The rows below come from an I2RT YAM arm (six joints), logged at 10 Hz.
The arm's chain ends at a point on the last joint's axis. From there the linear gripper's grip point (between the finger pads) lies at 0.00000 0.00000 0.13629 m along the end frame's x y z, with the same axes.
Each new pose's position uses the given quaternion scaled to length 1; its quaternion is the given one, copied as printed.
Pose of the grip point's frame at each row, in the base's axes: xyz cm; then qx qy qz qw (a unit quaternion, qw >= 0):
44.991, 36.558, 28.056, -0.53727, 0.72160, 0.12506, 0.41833
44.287, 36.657, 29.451, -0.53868, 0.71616, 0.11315, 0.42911
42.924, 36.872, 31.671, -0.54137, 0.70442, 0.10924, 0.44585
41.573, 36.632, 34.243, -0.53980, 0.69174, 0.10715, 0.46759
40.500, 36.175, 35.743, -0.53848, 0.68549, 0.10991, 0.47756
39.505, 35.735, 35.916, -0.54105, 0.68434, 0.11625, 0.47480
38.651, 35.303, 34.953, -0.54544, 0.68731, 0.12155, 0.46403
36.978, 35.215, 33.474, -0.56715, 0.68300, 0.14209, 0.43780
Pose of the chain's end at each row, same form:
38.594, 27.972, 36.489, -0.53727, 0.72160, 0.12506, 0.41833
37.572, 28.147, 37.712, -0.53868, 0.71616, 0.11315, 0.42911
35.975, 28.195, 39.556, -0.54137, 0.70442, 0.10924, 0.44585
34.333, 27.732, 41.599, -0.53980, 0.69174, 0.10715, 0.46759
33.190, 27.112, 42.826, -0.53848, 0.68549, 0.10991, 0.47756
32.363, 26.564, 43.032, -0.54105, 0.68434, 0.11625, 0.47480
31.765, 26.127, 42.310, -0.54544, 0.68731, 0.12155, 0.46403
31.024, 25.802, 41.328, -0.56715, 0.68300, 0.14209, 0.43780

